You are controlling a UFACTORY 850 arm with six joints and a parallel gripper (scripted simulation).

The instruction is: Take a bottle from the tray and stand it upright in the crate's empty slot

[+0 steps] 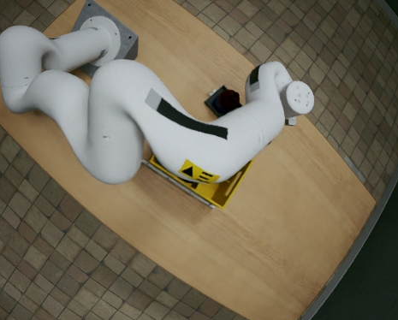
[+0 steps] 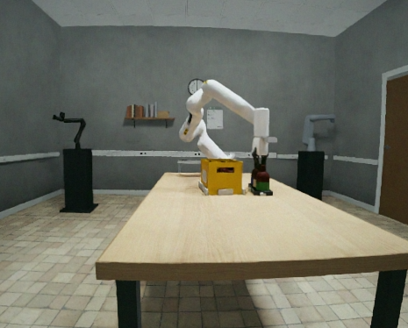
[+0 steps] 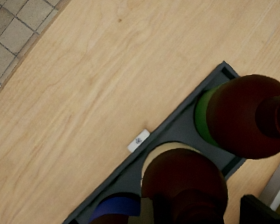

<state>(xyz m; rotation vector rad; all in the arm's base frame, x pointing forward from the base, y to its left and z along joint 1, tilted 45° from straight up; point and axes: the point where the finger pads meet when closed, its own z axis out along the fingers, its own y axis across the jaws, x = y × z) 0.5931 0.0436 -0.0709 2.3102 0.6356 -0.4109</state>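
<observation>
My hand is 7 cm above the bottle. The rest, counted from my hand: yellow crate 6 cm behind, 22 cm to the right, 7 cm below; dark tray 14 cm below.
</observation>
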